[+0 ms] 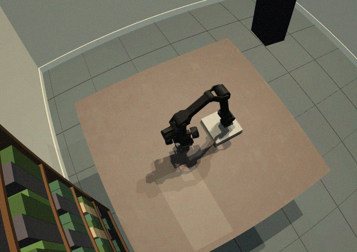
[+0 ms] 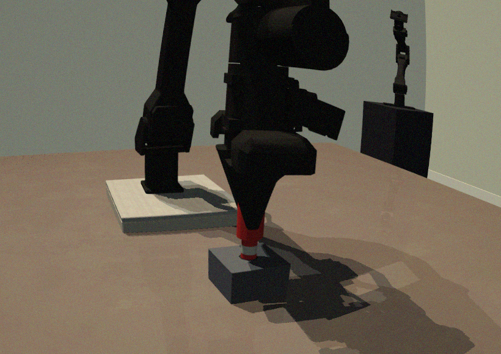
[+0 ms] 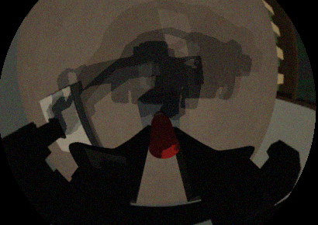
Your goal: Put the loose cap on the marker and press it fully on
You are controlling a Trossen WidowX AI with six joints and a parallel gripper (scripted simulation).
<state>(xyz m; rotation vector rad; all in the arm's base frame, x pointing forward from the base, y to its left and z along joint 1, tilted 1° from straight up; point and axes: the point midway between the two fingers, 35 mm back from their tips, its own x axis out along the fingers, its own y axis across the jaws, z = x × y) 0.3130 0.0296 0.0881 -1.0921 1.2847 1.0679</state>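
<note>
The red cap is 10 mm above my gripper tip. Round my gripper tip: dark grey holder block (60 mm below).
</note>
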